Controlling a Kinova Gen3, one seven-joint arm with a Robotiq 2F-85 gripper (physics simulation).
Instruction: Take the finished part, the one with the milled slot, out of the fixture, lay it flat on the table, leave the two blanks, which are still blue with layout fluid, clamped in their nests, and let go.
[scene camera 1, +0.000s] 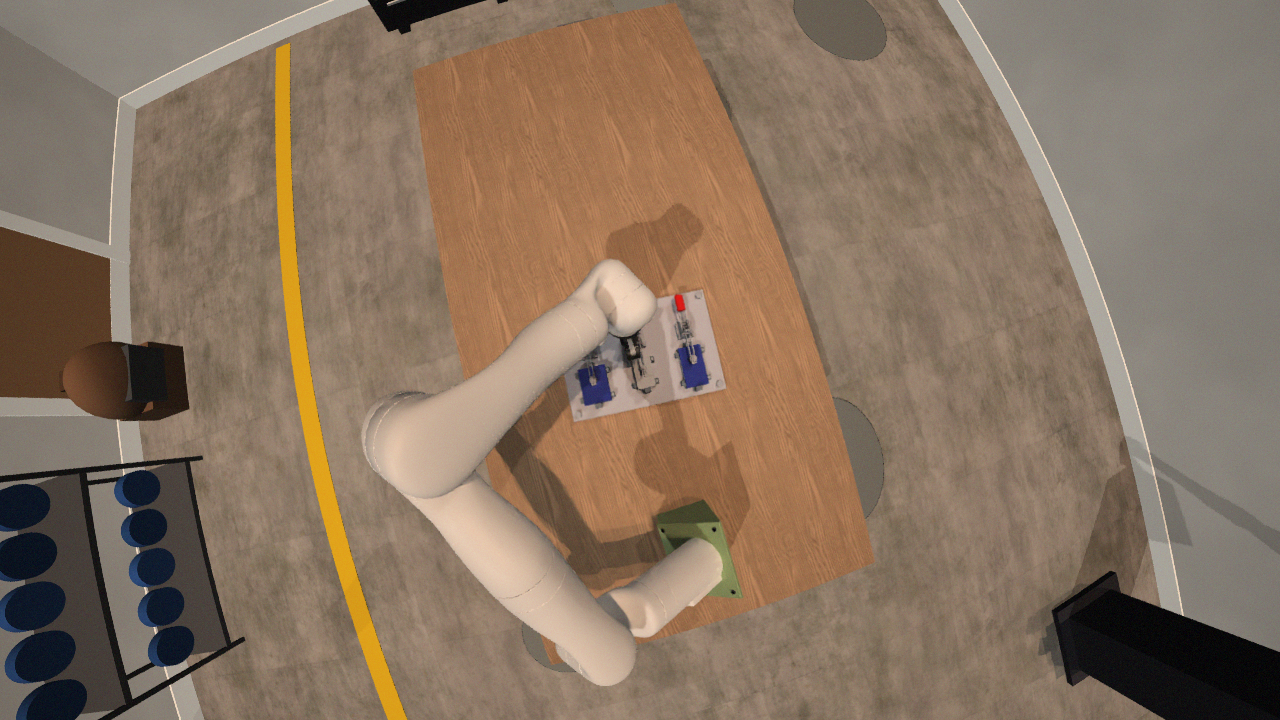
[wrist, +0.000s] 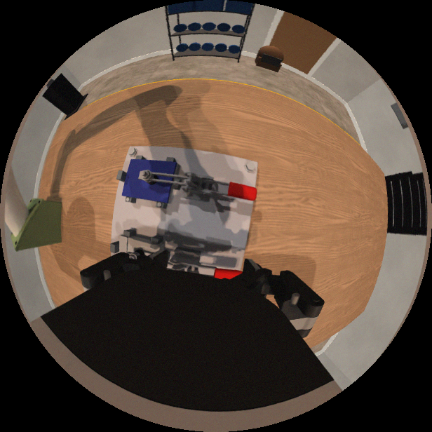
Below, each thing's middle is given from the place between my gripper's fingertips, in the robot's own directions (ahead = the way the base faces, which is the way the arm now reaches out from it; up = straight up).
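I see the fixture plate (scene camera 1: 660, 334), and my gripper is now 60 mm past it, 10 mm to the left of it and 70 mm above it.
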